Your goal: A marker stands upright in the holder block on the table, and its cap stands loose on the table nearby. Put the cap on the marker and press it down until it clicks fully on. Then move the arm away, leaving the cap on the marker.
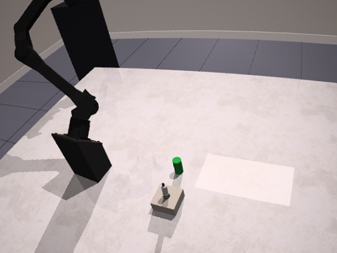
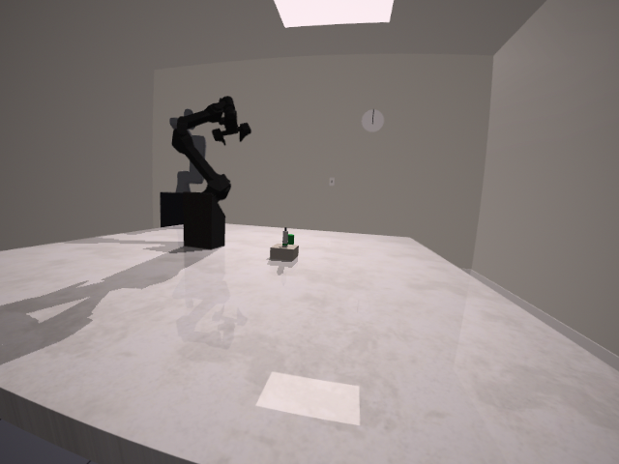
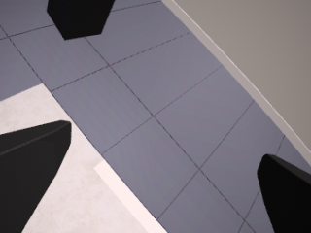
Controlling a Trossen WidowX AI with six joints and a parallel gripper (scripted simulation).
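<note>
Now: gripper tip 50 cm short of the green cap, 43 cm above it and 34 cm to the left of it. From my gripper tip the other things lie so: holder block 52 cm ahead, 45 cm to the right, 44 cm below.
</note>
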